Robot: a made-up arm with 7 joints.
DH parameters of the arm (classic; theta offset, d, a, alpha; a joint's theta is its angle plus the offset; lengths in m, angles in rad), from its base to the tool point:
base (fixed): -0.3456 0 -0.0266 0
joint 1: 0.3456 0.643 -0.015 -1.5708
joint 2: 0 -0.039 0.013 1.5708
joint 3: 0 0.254 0.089 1.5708
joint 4: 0 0.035 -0.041 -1.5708
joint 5: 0 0.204 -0.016 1.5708
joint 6: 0 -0.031 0.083 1.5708
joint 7: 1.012 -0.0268 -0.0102 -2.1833
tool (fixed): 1.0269 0.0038 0 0
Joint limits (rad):
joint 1: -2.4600..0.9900
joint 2: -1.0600..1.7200
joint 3: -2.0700..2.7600
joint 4: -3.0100..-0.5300
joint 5: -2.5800..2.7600
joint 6: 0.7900..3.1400
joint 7: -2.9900..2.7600
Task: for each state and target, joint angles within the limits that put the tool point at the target. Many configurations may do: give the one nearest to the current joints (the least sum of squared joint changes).
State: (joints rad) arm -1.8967 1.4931 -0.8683 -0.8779 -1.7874 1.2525 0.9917
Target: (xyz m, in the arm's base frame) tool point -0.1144 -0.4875 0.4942
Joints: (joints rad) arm -1.3203 1.1772 -0.4890 -1.0979 -1.7501 1.4673 0.9346
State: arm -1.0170 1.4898 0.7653 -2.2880 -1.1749 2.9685 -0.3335
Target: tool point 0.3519 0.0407 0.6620
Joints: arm -0.6705 1.1829 1.1101 -1.8026 -0.9186 2.7841 -0.3325
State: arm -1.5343 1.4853 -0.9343 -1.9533 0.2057 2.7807 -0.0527
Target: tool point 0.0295 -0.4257 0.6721
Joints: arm -0.8848 0.8042 -0.6968 -2.0144 0.0150 3.1400 -0.0683
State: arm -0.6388 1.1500 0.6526 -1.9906 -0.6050 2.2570 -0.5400
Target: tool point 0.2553 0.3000 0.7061
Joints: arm -0.0057 0.9149 1.1231 -1.8610 -0.5976 2.2185 -0.5284
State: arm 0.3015 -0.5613 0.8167 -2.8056 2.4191 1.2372 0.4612
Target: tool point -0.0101 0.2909 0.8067
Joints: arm 0.4996 -0.3771 1.1539 -2.3741 2.3406 1.1179 0.4966
